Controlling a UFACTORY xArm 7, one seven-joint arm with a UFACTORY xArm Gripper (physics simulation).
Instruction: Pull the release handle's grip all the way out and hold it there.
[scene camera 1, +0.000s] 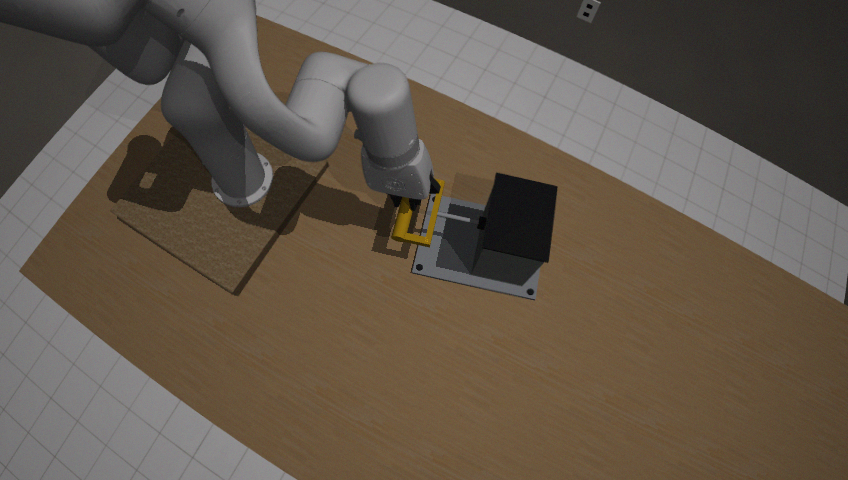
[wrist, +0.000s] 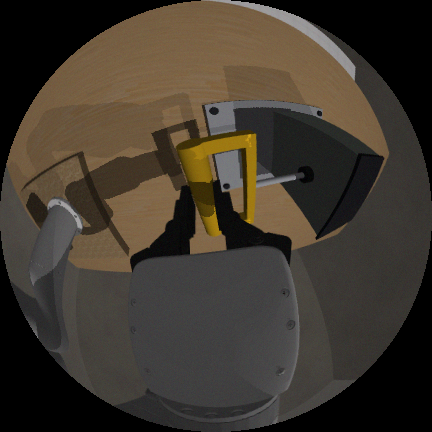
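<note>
The release handle is a yellow frame (scene camera 1: 435, 218) (wrist: 250, 175) with a thick round grip (scene camera 1: 402, 226) (wrist: 193, 162) on the side facing away from the dark box. My gripper (scene camera 1: 406, 204) (wrist: 202, 193) is shut on the grip, with one black finger on each side and the near finger inside the frame's opening. A stretch of thin light rod (scene camera 1: 455, 217) (wrist: 286, 179) shows between the yellow frame and a black collar (scene camera 1: 482, 223) (wrist: 305, 174) on the box. The fingers hide part of the grip and frame. Whether the rod is at its full travel cannot be told.
The dark box (scene camera 1: 520, 217) (wrist: 322, 170) stands on a grey base plate (scene camera 1: 476, 284) (wrist: 222, 120) with dark bolts at its corners. A brown textured board (scene camera 1: 220, 261) (wrist: 105, 242) lies under the arm's round base flange (scene camera 1: 266, 178) (wrist: 75, 216), to the left of the handle in the scene view.
</note>
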